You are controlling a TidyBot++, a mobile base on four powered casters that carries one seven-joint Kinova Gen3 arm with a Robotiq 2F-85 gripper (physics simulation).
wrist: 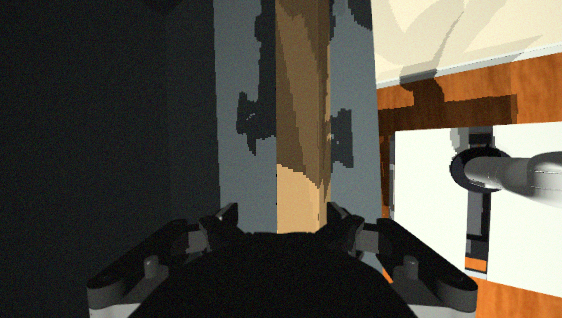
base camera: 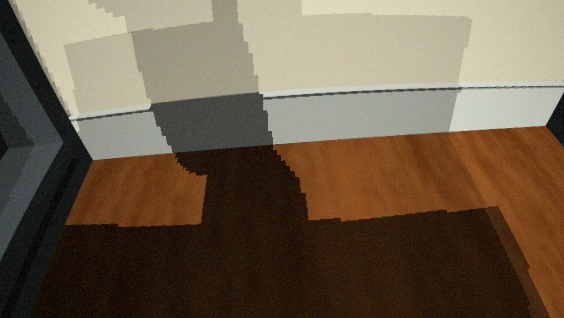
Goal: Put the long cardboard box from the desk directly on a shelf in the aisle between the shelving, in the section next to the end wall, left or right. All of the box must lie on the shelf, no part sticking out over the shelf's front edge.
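Pixels of known places: gripper, fingertip midpoint: [wrist: 282, 212]; arm's base, origin of the base link: [wrist: 482, 170].
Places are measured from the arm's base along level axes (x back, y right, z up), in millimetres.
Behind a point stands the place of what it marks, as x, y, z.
The long cardboard box [wrist: 300, 125] @(-87, -396, 644) lies lengthwise on a grey shelf [wrist: 355, 195] @(-8, -348, 594) in the wrist view, on the left side of the aisle. Its far end runs out of the top of the view and its near end is hidden by the gripper. A strip of grey shelf shows between the box and the shelf's front edge on the right; another strip shows on its left. My gripper [wrist: 282, 212] @(-1, -406, 666) is open above the box's near part, one fingertip to the left of the box and the other close to its right edge. The box does not show in the base view.
The end wall [base camera: 350, 50] @(-503, 83, -251) [wrist: 500, 25] @(-503, 67, -49) with its pale baseboard stands ahead. A black shelving post [base camera: 77, 145] @(-458, -339, -349) is close on the left in the base view, and a dark shelving part [base camera: 558, 120] @(-486, 475, -368) at the right edge. The white robot base [wrist: 425, 200] @(126, -149, -14) stands beside the shelf.
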